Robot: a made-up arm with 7 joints.
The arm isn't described. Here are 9 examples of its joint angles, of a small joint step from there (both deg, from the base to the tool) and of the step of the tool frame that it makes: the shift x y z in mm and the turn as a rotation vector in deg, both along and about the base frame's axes.
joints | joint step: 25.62 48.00 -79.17 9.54 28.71 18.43 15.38 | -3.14 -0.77 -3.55 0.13 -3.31 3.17 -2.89
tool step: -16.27 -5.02 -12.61 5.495 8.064 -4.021
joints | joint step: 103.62 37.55 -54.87 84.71 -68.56 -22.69 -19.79 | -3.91 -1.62 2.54 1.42 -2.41 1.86 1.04
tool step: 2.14 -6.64 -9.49 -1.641 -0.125 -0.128
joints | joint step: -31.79 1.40 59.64 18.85 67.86 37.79 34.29 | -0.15 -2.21 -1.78 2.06 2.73 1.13 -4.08
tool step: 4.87 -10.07 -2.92 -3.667 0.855 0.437
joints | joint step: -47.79 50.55 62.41 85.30 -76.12 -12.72 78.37 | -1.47 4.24 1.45 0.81 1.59 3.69 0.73
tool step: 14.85 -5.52 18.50 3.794 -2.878 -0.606
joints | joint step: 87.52 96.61 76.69 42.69 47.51 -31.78 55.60 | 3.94 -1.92 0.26 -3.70 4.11 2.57 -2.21
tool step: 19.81 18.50 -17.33 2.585 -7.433 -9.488
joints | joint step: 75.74 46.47 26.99 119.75 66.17 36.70 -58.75 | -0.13 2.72 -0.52 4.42 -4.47 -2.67 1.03
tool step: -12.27 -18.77 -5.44 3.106 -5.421 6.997
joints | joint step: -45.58 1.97 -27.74 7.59 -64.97 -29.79 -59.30 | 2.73 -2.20 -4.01 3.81 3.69 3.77 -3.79
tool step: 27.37 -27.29 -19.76 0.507 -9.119 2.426
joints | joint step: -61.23 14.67 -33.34 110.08 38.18 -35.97 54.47 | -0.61 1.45 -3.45 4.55 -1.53 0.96 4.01
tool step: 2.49 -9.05 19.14 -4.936 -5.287 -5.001
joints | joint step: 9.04 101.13 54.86 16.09 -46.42 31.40 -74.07 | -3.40 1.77 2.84 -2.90 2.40 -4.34 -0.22
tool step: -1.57 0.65 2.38 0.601 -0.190 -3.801
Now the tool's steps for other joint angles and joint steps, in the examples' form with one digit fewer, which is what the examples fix.
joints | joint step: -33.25 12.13 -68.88 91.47 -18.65 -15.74 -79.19 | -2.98 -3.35 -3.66 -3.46 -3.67 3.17 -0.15
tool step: -26.8 -15.2 8.2 1.69 2.11 -4.36
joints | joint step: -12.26 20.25 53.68 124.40 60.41 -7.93 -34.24 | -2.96 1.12 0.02 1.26 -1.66 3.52 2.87
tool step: -0.2 -4.6 0.3 4.64 5.93 -2.75
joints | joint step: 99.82 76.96 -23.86 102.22 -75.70 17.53 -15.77 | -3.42 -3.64 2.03 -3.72 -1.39 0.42 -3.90
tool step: 17.6 9.4 1.1 -0.08 -0.39 -1.46
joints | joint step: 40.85 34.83 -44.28 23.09 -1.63 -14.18 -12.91 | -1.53 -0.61 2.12 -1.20 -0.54 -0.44 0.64
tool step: -7.2 2.1 -8.8 -1.18 1.48 0.92
